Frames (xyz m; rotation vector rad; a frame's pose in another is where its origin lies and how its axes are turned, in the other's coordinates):
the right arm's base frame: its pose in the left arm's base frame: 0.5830 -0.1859 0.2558 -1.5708 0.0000 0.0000
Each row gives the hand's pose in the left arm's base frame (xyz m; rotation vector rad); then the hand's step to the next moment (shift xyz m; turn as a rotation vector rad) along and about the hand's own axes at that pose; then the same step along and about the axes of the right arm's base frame.
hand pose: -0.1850 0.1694 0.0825 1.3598 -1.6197 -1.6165
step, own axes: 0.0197 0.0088 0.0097 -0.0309 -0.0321 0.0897
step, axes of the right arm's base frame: -0.0189 -0.0004 -0.0143 -0.0557 0.0377 0.0742
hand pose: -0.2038 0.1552 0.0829 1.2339 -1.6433 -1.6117
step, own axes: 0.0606 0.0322 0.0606 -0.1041 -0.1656 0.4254
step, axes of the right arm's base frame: -0.0871 -0.0080 -0.0271 -0.2798 0.2012 0.3170
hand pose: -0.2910 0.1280 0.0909 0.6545 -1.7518 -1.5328
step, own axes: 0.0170 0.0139 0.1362 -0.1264 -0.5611 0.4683
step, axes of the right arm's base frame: -0.1157 -0.0104 0.0744 -0.3297 0.5958 0.2940
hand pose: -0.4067 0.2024 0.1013 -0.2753 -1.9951 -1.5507
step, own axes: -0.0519 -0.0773 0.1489 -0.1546 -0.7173 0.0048
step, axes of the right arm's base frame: -0.0449 0.1138 0.1260 -0.2356 0.6710 -0.1809
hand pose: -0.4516 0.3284 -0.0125 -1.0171 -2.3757 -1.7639
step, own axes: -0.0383 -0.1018 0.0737 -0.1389 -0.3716 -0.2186
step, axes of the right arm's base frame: 0.0055 0.1280 0.0292 -0.1546 0.2892 -0.3125
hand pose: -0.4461 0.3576 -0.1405 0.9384 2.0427 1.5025
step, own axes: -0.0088 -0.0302 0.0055 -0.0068 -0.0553 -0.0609
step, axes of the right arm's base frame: 0.0018 0.0308 -0.0084 -0.0519 0.0334 -0.0548
